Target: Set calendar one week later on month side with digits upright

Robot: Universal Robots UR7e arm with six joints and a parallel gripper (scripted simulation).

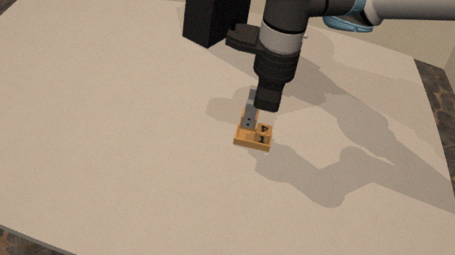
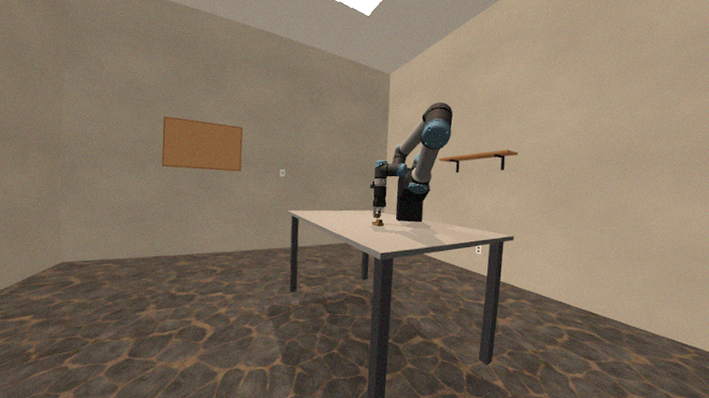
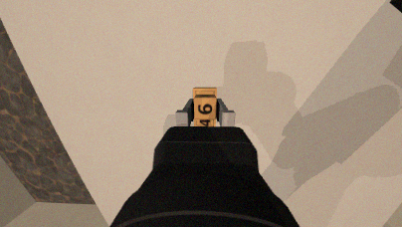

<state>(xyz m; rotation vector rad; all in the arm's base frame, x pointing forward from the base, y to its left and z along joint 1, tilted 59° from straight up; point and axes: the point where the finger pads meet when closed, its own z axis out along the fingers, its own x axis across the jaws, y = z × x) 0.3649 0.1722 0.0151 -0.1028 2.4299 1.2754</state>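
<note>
The cube is 10 mm below my hand. The rest, counted from my hand: orange tray (20 mm to the left, 60 mm below).
</note>
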